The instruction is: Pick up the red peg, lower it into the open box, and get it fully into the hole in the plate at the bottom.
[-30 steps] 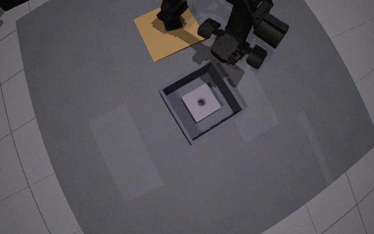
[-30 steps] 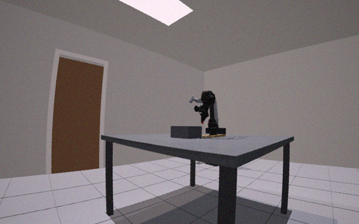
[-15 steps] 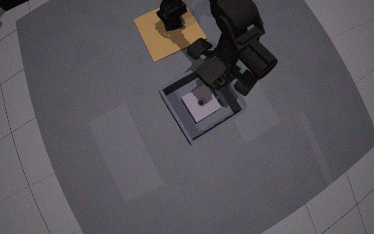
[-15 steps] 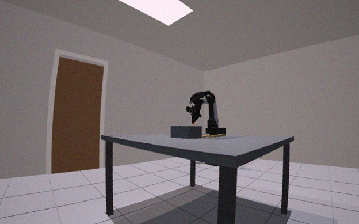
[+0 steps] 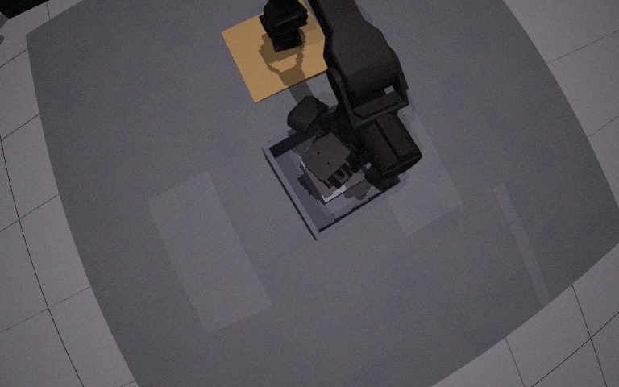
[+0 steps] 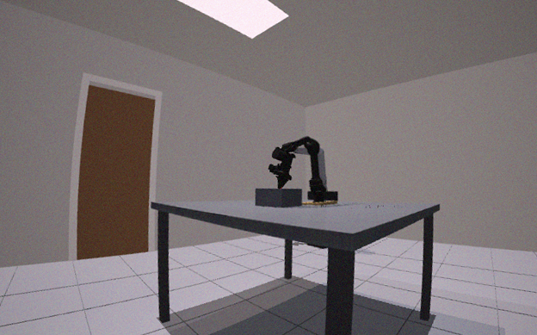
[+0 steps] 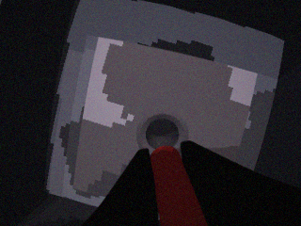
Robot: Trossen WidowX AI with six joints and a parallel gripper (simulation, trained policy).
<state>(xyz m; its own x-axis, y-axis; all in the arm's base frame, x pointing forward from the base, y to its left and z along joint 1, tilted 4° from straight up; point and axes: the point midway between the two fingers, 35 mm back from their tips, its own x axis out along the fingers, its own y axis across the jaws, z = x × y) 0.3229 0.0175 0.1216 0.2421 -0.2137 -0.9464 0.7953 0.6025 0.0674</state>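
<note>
Now: gripper tip 3 cm below the red peg, 1 cm to the right of it and 1 cm past it. From my gripper tip the other things lie so: plate: 5 cm below; then grey box: 7 cm below.
</note>
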